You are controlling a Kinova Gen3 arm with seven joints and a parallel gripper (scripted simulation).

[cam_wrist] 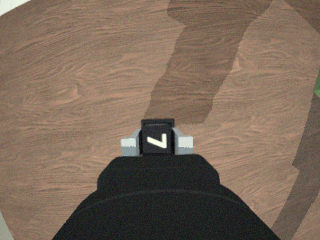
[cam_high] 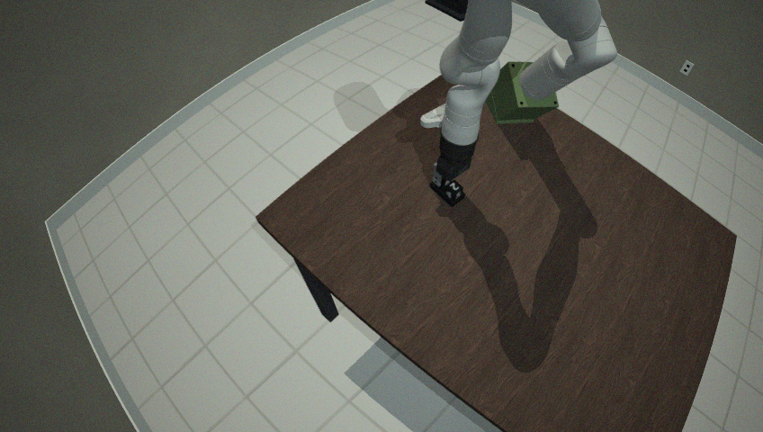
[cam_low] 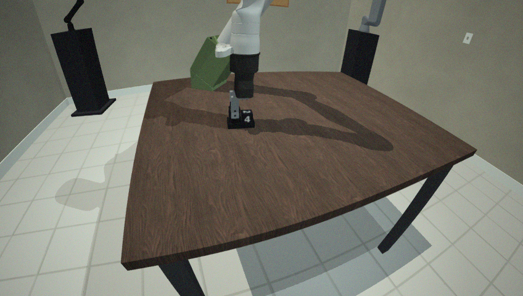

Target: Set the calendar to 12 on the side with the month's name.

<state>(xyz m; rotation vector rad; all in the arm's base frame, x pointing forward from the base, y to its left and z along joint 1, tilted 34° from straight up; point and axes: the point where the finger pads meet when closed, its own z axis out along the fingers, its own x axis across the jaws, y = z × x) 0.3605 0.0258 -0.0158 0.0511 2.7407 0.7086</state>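
The black tray is 2 cm to the left of my hand and 4 cm below it.
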